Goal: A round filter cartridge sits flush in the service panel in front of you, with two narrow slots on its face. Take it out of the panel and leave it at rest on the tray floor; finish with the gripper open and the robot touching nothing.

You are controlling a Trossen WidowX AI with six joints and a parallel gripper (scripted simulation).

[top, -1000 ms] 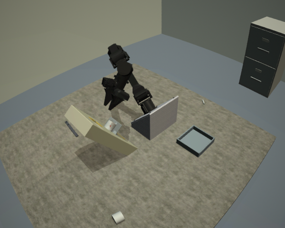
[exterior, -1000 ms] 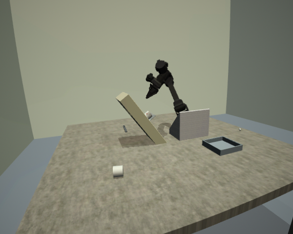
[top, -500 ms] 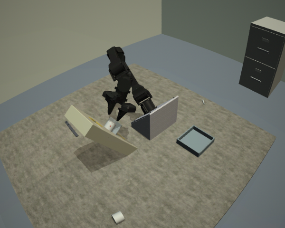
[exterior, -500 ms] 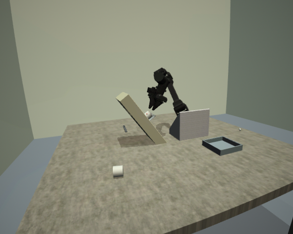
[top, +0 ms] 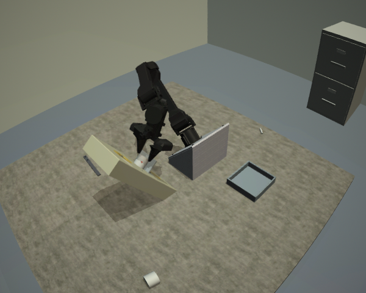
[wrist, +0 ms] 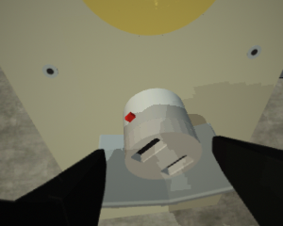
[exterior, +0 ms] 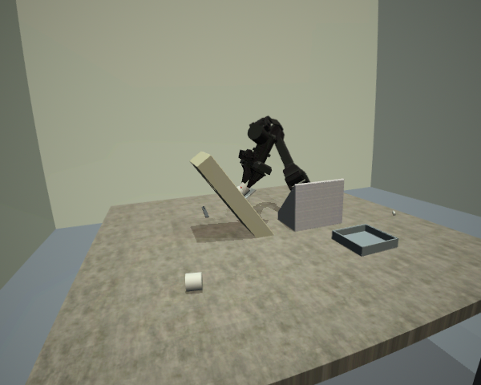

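The white round filter cartridge is 1 cm below my gripper tip and 1 cm ahead of it. The rest, counted from my gripper tip: beige service panel: 5 cm ahead, 3 cm below; then grey-blue tray: 35 cm behind, 25 cm to the left, 17 cm below.
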